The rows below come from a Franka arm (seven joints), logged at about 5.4 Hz.
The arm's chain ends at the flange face. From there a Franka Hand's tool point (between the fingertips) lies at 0.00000 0.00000 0.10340 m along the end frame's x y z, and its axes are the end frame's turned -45 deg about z.
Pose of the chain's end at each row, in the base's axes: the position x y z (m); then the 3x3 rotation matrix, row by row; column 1 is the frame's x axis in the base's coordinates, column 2 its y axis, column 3 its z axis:
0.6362 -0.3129 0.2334; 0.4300 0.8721 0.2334; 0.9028 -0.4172 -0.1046; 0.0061 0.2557 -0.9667
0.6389 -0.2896 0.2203; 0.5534 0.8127 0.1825; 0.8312 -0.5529 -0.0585; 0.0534 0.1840 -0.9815
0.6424 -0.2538 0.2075; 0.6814 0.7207 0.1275; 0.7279 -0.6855 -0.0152; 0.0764 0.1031 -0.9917
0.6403 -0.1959 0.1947; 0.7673 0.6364 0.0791; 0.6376 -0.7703 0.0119; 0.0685 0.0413 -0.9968
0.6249 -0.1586 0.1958; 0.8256 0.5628 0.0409; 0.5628 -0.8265 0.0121; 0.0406 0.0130 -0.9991
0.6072 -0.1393 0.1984; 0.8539 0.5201 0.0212; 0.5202 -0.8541 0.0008; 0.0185 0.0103 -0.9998
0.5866 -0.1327 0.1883; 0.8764 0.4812 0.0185; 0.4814 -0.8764 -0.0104; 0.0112 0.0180 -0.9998
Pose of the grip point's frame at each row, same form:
0.6603 -0.3237 0.1334; -0.3126 0.9207 0.2334; 0.9334 0.3434 -0.1046; -0.1765 0.1851 -0.9667
0.6578 -0.2956 0.1188; -0.1834 0.9660 0.1825; 0.9787 0.1968 -0.0585; -0.0923 0.1679 -0.9815
0.6556 -0.2554 0.1050; -0.0278 0.9914 0.1275; 0.9994 0.0300 -0.0152; -0.0189 0.1269 -0.9917
0.6485 -0.1947 0.0916; 0.0926 0.9926 0.0791; 0.9955 -0.0938 0.0119; 0.0192 0.0776 -0.9968
0.6291 -0.1573 0.0925; 0.1858 0.9817 0.0409; 0.9824 -0.1865 0.0121; 0.0195 0.0379 -0.9991
0.6094 -0.1392 0.0950; 0.2360 0.9716 0.0212; 0.9718 -0.2361 0.0008; 0.0058 0.0204 -0.9998
0.5885 -0.1338 0.0849; 0.2794 0.9600 0.0185; 0.9601 -0.2793 -0.0104; -0.0048 0.0206 -0.9998

